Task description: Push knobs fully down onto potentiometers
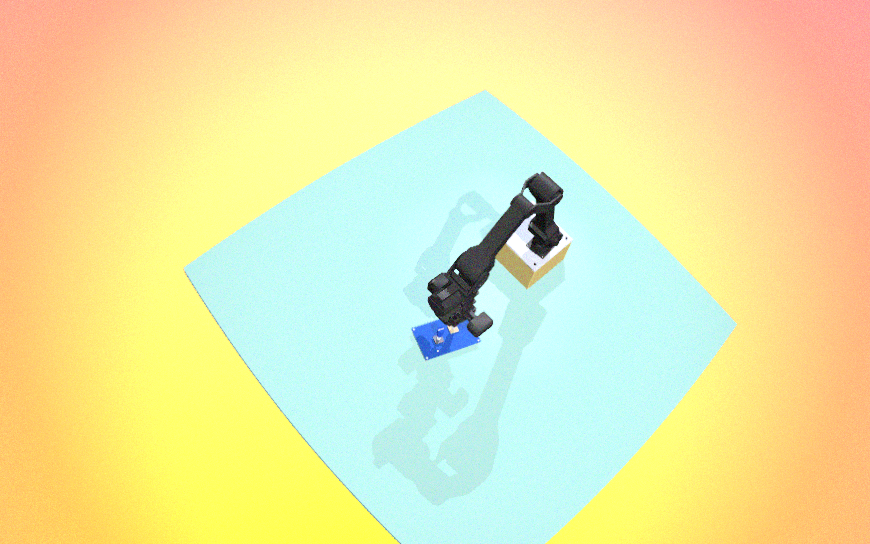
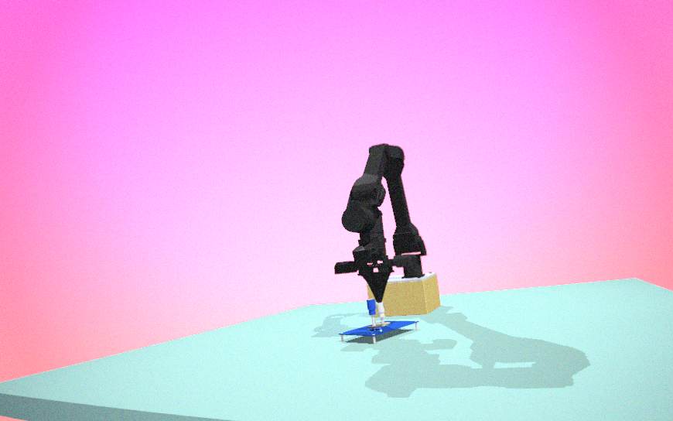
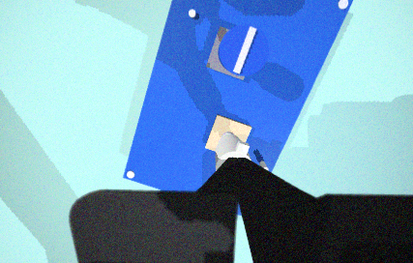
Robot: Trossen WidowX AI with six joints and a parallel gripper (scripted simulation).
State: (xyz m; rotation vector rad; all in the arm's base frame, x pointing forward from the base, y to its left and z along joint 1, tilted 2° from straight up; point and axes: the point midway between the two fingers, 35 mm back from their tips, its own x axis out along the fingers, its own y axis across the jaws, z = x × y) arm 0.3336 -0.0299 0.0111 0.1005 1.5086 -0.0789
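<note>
Right now the blue knob is 50 mm ahead of my gripper tip and 10 mm to the right of it. Also, from my gripper tip: white knob: 10 mm below.
</note>
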